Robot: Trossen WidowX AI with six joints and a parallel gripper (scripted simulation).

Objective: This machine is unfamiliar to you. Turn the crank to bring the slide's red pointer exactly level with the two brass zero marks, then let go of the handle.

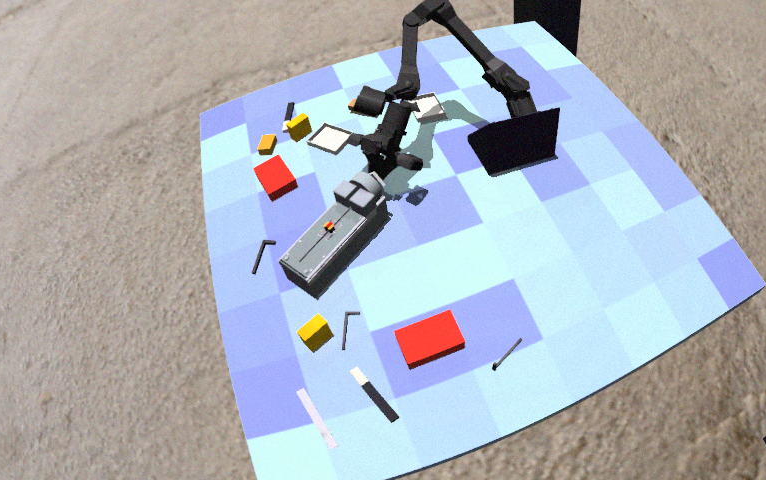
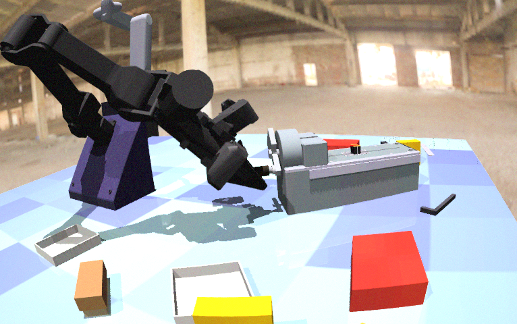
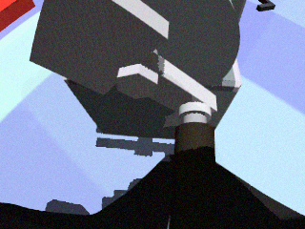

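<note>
My gripper tip is now 130 mm short of the red pointer, 100 mm to the right of it and 40 mm below it. The rest, counted from my gripper tip: dark crank handle 10 mm behind, 10 mm to the right, 20 mm above; tan block 90 mm behind, 320 mm to the right, 30 mm below.
</note>
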